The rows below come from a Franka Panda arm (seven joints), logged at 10 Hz.
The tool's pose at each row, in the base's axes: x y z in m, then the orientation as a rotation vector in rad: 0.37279 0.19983 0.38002 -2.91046 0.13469 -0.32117; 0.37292 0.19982 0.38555 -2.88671 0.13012 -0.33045; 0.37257 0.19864 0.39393 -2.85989 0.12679 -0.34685; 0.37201 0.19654 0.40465 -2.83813 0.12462 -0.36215; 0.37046 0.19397 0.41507 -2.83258 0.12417 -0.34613; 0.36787 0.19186 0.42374 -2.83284 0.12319 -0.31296; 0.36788 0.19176 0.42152 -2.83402 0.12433 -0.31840
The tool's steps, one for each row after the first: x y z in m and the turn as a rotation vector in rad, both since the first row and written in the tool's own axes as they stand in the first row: 0.00126 -0.00120 -0.00525 0.02330 0.00673 -0.00069; 0.00278 -0.00185 -0.01356 0.04889 0.01863 -0.00079; 0.00468 -0.00210 -0.02433 0.06934 0.02984 -0.00072; 0.00560 -0.00175 -0.03513 0.07619 0.01901 0.00106; 0.00511 -0.00141 -0.04440 0.07852 -0.00394 0.00315; 0.00467 -0.00083 -0.04230 0.07684 -0.00014 0.00332
